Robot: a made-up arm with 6 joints.
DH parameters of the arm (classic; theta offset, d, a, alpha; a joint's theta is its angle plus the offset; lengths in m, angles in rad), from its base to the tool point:
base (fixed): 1.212 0 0.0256 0
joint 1: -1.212 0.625 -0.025 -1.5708
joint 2: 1.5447 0 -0.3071 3.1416
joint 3: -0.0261 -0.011 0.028 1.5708
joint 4: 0 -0.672 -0.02 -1.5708
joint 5: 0 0.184 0.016 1.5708
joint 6: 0 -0.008 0 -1.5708
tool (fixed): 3.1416 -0.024 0 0
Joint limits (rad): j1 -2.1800..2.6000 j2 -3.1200..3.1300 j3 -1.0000..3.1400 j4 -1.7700..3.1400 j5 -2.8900..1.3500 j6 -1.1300..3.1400
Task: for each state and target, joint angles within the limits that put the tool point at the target. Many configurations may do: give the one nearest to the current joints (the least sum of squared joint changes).
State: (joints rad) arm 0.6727 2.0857 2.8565 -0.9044 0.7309 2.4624
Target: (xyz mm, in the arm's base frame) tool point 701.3 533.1 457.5
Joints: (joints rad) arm 0.7755 2.6165 3.0025 -0.8686 0.6912 2.4796
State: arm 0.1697 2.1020 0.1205 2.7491 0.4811 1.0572
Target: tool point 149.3 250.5 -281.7
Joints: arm 0.3492 2.3291 0.6914 2.6982 0.5842 1.1247
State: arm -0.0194 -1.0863 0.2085 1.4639 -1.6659 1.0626
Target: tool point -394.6 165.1 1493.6
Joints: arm -0.2924 -0.5796 1.1315 1.5911 -1.3314 0.7857
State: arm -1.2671 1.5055 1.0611 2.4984 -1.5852 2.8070
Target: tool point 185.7 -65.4 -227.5
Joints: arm -1.3906 2.3060 0.4207 2.3035 -1.5580 2.7919
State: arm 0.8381 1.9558 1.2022 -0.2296 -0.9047 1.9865
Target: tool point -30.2 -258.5 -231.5
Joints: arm 0.7936 2.7762 0.8459 -0.3178 -0.8499 2.0135
